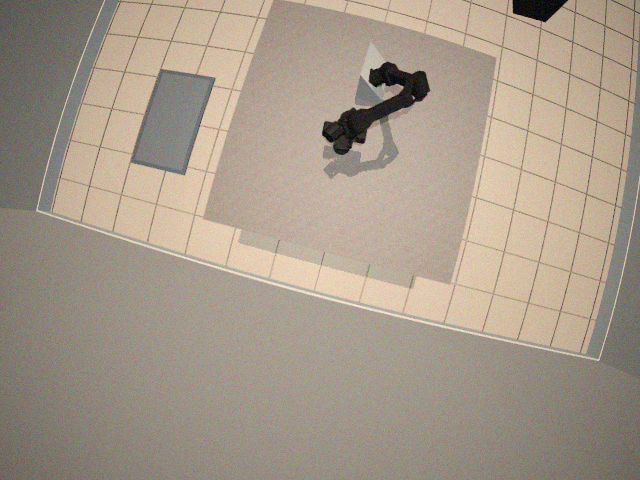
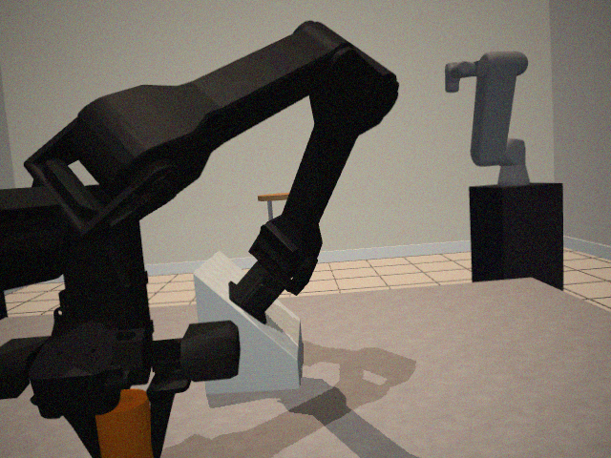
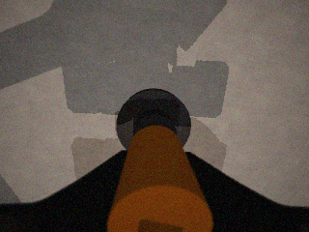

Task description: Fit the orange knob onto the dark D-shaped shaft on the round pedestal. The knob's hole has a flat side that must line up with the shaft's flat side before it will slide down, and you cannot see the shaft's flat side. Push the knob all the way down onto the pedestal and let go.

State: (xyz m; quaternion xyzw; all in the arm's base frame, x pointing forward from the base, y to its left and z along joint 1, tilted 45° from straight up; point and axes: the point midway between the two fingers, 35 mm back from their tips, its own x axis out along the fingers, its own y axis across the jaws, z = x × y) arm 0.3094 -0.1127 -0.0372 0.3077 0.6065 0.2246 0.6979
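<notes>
Now: the dark round pedestal 50 mm below my gripper tip. The rest, counted from my gripper tip: orange knob (20 mm above).
</notes>
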